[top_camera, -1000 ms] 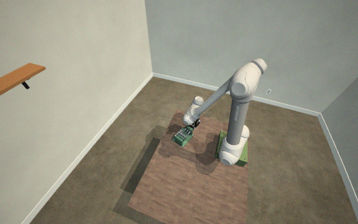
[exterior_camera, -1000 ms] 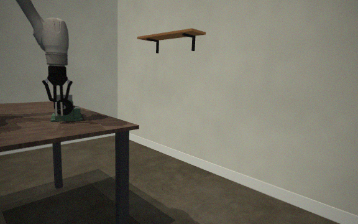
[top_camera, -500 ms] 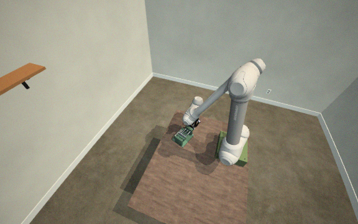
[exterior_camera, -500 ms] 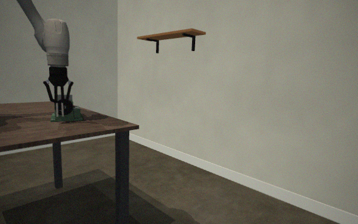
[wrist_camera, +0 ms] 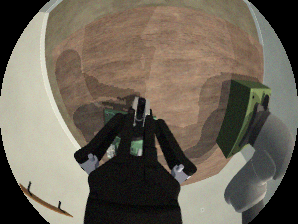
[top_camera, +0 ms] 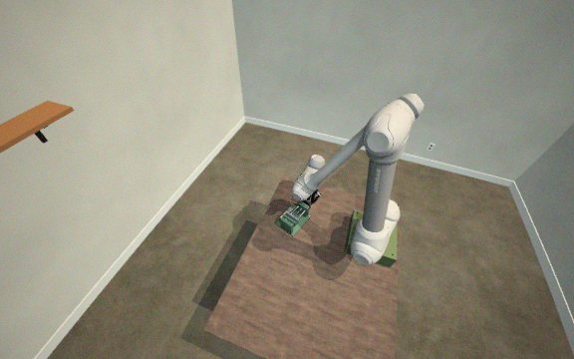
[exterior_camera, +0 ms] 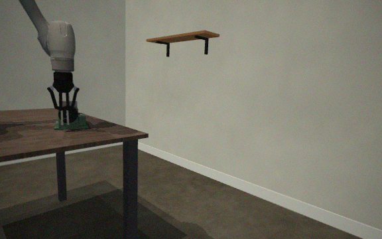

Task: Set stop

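My hand is 1 cm short of the black handwheel, 2 cm to the right of it and 1 cm above it.
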